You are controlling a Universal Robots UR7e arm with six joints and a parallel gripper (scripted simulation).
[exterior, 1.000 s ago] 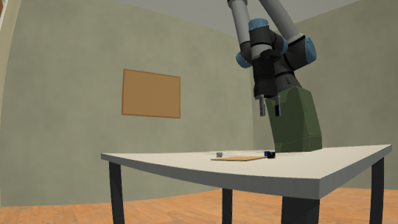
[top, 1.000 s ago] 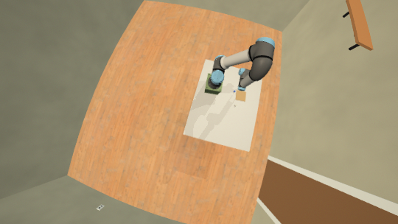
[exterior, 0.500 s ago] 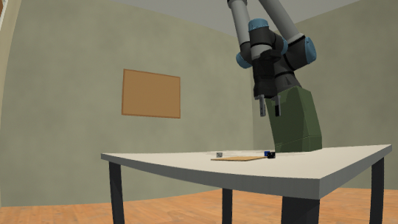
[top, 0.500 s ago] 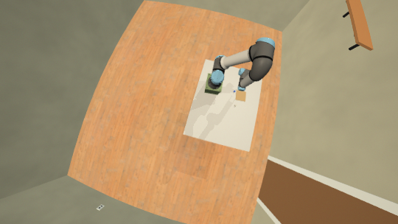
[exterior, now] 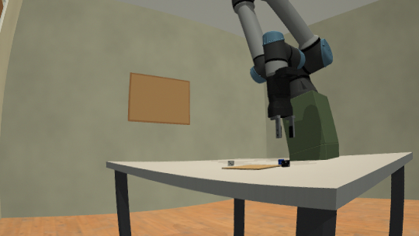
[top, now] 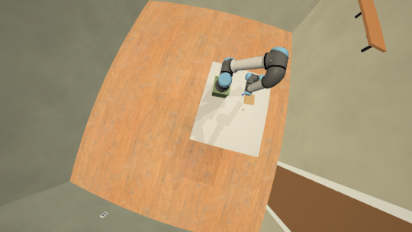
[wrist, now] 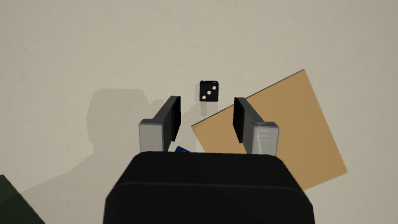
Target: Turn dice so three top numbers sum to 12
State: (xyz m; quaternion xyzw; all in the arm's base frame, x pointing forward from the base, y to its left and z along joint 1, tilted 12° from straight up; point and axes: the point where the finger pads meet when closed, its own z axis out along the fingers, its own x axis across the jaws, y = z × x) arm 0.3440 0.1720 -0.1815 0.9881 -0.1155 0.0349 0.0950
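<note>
My gripper is now 9 cm above the black die. Also, from my hand: blue die: 5 cm behind, 7 cm to the right, 9 cm below; then white die: 4 cm ahead, 25 cm to the right, 9 cm below; then tan mat: 6 cm ahead, 9 cm to the right, 10 cm below.
</note>
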